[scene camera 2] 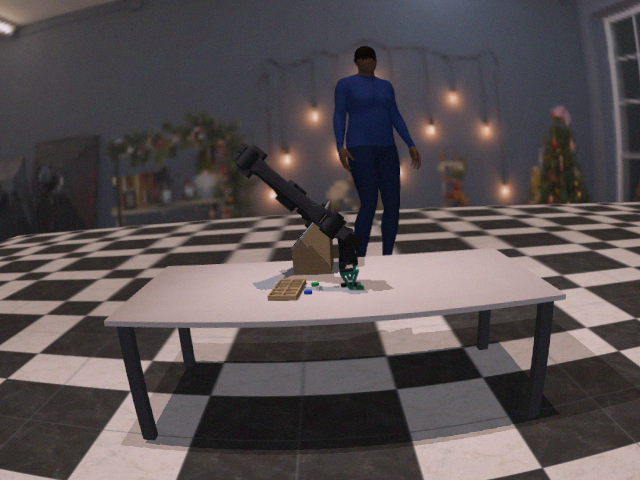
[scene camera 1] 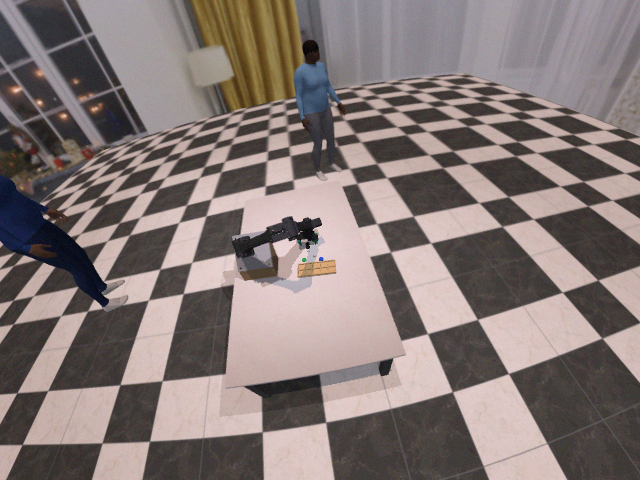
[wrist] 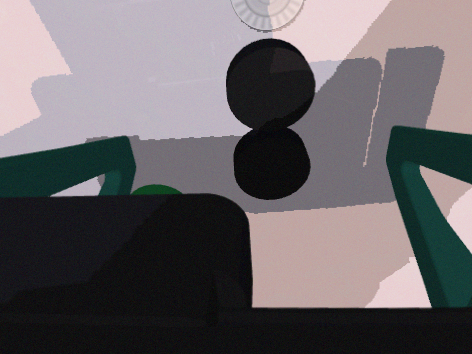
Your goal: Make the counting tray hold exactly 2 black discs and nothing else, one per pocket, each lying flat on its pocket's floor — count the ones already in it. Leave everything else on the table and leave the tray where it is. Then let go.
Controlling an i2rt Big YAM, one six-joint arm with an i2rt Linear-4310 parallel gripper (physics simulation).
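The wooden counting tray (scene camera 1: 316, 274) (scene camera 2: 283, 298) lies on the table, and I see no disc in its pockets. My gripper (scene camera 1: 308, 241) (scene camera 2: 352, 286) (wrist: 256, 147) is wide open and low over the table, away from the tray. In the wrist view, one black disc (wrist: 271, 165) lies between the spread green fingers, apart from both. Another black disc (wrist: 270, 82) lies just above it in the view, beyond the fingertips, and their outlines meet. Whether they touch or overlap is hard to tell.
A pale ridged disc (wrist: 267, 12) lies past the black discs. A green disc (wrist: 157, 189) shows partly beside the left finger. Another green disc (scene camera 1: 303, 259) (scene camera 2: 314, 284) and a blue disc (scene camera 1: 321, 259) (scene camera 2: 308, 291) lie beside the tray. The arm's base block (scene camera 2: 311, 258) stands behind.
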